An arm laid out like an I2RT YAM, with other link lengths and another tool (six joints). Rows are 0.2 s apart.
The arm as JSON. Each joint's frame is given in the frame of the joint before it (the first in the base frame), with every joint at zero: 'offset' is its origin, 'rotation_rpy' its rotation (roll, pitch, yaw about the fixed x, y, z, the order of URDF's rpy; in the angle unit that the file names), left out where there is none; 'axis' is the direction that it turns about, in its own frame. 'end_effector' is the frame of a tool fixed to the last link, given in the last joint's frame.
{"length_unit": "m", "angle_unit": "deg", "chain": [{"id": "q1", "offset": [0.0, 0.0, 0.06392], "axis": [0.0, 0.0, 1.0]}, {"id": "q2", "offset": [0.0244, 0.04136, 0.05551], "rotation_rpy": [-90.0, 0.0, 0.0], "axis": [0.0, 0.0, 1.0]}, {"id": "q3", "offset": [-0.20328, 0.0, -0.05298], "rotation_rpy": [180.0, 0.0, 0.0], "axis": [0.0, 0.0, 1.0]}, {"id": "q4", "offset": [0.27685, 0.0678, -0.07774], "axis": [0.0, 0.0, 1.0]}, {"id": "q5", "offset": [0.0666, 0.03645, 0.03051], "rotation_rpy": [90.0, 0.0, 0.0], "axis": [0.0, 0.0, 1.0]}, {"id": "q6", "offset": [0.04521, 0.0, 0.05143], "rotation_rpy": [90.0, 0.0, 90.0], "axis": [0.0, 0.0, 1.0]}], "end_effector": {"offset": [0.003, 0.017, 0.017], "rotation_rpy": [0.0, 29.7, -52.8]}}
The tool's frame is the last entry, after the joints.
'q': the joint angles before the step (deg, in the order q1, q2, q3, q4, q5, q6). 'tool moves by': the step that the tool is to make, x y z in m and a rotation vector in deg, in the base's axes. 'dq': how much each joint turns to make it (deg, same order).
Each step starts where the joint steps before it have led.
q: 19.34, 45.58, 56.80, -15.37, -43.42, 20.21
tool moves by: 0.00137, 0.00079, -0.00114, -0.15, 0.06, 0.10
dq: 0.07, 0.40, 0.02, 0.15, -0.02, -0.17
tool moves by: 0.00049, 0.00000, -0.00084, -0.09, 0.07, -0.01
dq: -0.04, 0.07, -0.09, 0.00, -0.02, -0.09
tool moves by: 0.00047, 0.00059, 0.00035, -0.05, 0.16, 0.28
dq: 0.05, 0.36, 0.31, -0.13, -0.23, -0.02
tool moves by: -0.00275, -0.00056, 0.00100, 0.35, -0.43, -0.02
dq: 0.09, -0.90, -0.48, 0.29, 0.10, 0.27
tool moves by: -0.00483, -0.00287, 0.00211, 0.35, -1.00, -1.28
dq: -0.04, -1.97, -0.85, 0.01, 1.24, 0.10
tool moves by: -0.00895, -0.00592, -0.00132, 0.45, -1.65, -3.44
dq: 0.04, -4.42, -2.79, 0.07, 3.48, 0.00
